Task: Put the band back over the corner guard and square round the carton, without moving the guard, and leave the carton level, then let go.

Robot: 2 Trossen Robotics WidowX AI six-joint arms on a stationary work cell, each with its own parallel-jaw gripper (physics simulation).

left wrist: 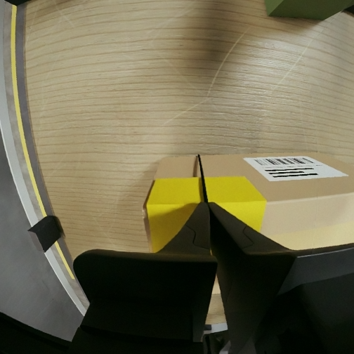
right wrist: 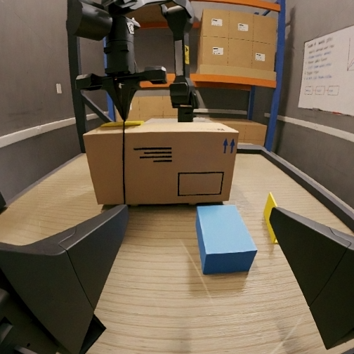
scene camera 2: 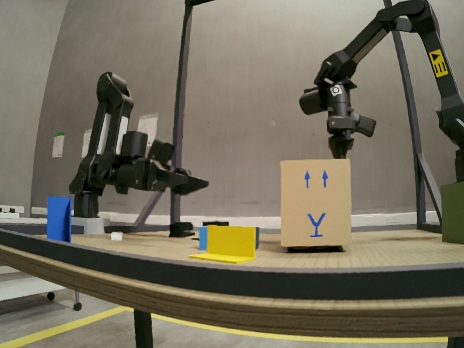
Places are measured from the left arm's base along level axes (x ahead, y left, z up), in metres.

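Pixels of known places: right gripper, fingertip midpoint: [scene camera 2: 198,181]; right arm's base, link origin: [scene camera 2: 85,217].
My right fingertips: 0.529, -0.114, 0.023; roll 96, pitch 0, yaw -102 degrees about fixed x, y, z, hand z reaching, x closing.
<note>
For each thing: its middle in the pictures, then the offset to it from my right fingertips, as dx, dy, dz. "*": a spot on its surface instead.
- carton, body centre: [scene camera 2: 316,205] -0.234, +0.000, -0.048
- blue block, surface spot: [scene camera 2: 202,237] * -0.032, +0.084, -0.105
- yellow angle piece, body centre: [scene camera 2: 221,242] -0.084, +0.181, -0.104
- blue upright piece, body centre: [scene camera 2: 58,219] +0.203, +0.187, -0.087
- green box, surface spot: [scene camera 2: 452,212] * -0.479, +0.102, -0.074
The carton [scene camera 2: 315,200] [left wrist: 295,212] [right wrist: 160,175] stands upright and looks level on a low dark support. The yellow corner guard [left wrist: 172,192] [right wrist: 107,124] lies over its top edge near one end. The thin black band [left wrist: 201,172] [right wrist: 124,165] crosses the carton top and the guard and runs nearly straight down the side facing the right wrist camera. My left gripper [scene camera 2: 341,157] [left wrist: 205,208] [right wrist: 124,119] is shut on the band, its tips just at the guard's edge. Its fingers hide the band beyond. My right gripper [scene camera 2: 207,184] [right wrist: 201,213] is open and empty, away from the carton.
A blue block [scene camera 2: 202,237] [right wrist: 225,235] and a yellow angle piece [scene camera 2: 232,240] [right wrist: 270,215] stand on the table near the carton. A blue upright piece [scene camera 2: 59,218] is at the picture's left. A green box [scene camera 2: 452,212] [left wrist: 305,7] is beyond the carton.
</note>
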